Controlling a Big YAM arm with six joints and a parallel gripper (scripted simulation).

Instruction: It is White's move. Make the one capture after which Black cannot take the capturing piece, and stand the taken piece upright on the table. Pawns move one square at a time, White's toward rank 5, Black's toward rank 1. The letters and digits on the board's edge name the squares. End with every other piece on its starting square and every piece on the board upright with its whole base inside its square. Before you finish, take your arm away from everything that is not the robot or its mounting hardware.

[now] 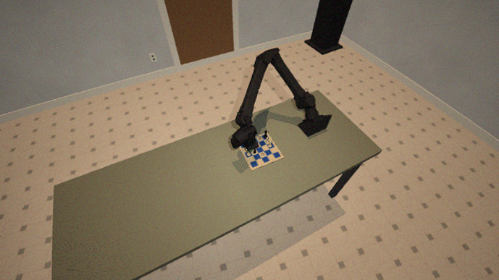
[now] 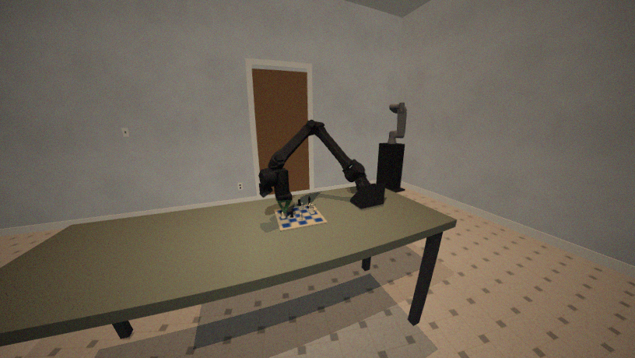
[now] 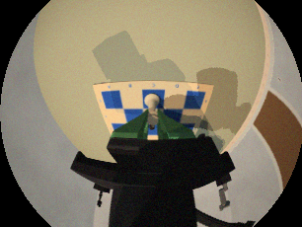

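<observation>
The white chess piece lies 1 cm ahead of my hand and 1 cm below it. The rest, counted from my hand: blue-and-cream chessboard (7 cm behind, 1 cm to the left, 4 cm below).
</observation>
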